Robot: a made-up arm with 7 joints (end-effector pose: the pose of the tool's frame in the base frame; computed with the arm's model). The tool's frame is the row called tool.
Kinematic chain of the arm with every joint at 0, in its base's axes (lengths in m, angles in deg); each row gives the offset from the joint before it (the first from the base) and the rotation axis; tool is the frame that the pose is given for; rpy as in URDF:
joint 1: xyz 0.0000 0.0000 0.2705 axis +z
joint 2: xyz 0.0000 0.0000 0.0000 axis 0 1 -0.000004
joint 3: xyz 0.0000 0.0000 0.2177 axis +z
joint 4: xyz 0.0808 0.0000 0.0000 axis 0 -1 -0.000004
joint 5: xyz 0.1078 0.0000 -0.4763 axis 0 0.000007 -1
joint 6: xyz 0.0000 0.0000 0.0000 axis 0 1 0.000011
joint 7: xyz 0.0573 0.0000 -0.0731 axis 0 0.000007 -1
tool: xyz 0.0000 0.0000 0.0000 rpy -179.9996 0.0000 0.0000
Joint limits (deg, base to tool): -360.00..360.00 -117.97..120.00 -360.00..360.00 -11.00..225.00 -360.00..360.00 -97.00..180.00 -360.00..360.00
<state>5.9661 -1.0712 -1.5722 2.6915 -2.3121 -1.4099 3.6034</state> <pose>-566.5 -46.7 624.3 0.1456 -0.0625 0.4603 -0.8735</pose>
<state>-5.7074 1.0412 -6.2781 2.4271 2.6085 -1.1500 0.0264</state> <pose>594.7 333.6 256.8 0.1828 -0.3365 0.9009 -0.2041</pose>
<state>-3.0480 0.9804 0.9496 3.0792 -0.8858 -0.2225 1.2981</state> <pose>-591.8 -56.4 750.7 0.6811 -0.2174 -0.3204 0.6214</pose>
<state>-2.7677 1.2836 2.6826 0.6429 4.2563 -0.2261 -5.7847</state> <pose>317.4 -33.0 648.8 0.3146 0.4455 0.4006 0.7363</pose>
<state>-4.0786 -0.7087 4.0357 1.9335 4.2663 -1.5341 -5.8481</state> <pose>587.1 -136.9 454.6 0.1429 -0.2354 -0.6341 -0.7226</pose>
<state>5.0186 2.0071 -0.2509 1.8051 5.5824 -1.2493 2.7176</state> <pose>14.0 -252.8 -365.0 0.4007 0.0138 0.8912 -0.2122</pose>
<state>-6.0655 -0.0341 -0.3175 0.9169 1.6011 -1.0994 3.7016</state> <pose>496.0 -141.6 308.2 0.5873 0.7974 0.1098 0.0843</pose>
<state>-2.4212 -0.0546 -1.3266 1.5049 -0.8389 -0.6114 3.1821</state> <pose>-511.2 296.9 632.7 0.3854 -0.5336 -0.1849 0.7297</pose>
